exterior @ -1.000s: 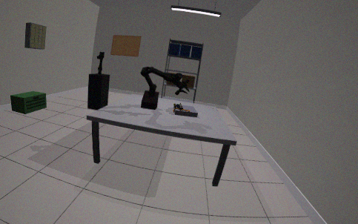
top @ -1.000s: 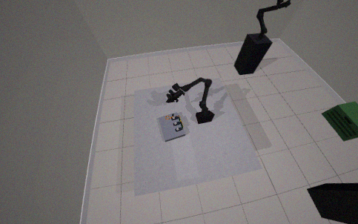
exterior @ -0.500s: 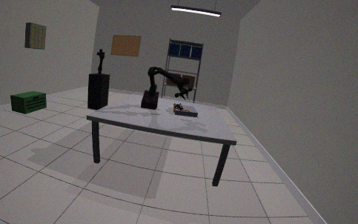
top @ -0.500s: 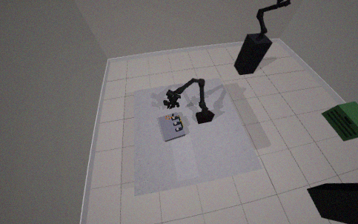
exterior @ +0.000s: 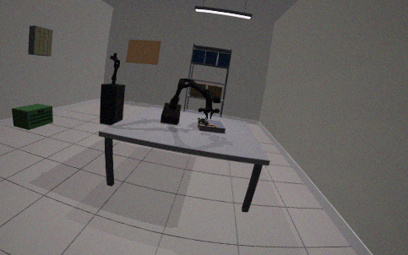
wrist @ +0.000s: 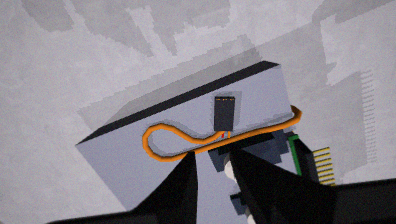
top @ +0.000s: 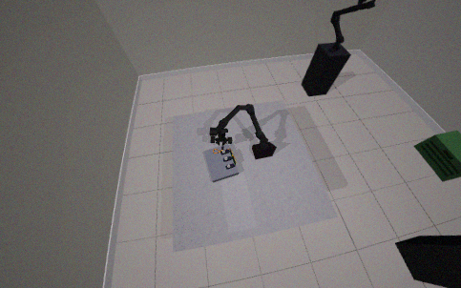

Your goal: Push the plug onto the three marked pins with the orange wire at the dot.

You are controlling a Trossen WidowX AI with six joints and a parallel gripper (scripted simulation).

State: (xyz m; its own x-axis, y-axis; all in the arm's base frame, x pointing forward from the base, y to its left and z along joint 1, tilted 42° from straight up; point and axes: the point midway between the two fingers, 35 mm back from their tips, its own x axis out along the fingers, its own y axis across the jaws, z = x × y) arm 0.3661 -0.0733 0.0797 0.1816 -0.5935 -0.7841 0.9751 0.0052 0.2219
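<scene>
The yellow band lies 10 cm to the left of my gripper tip, 9 cm behind it and 4 cm below it. Also, from my gripper tip: grey printed holder (14 cm to the left, 9 cm below, 6 cm ahead).
</scene>
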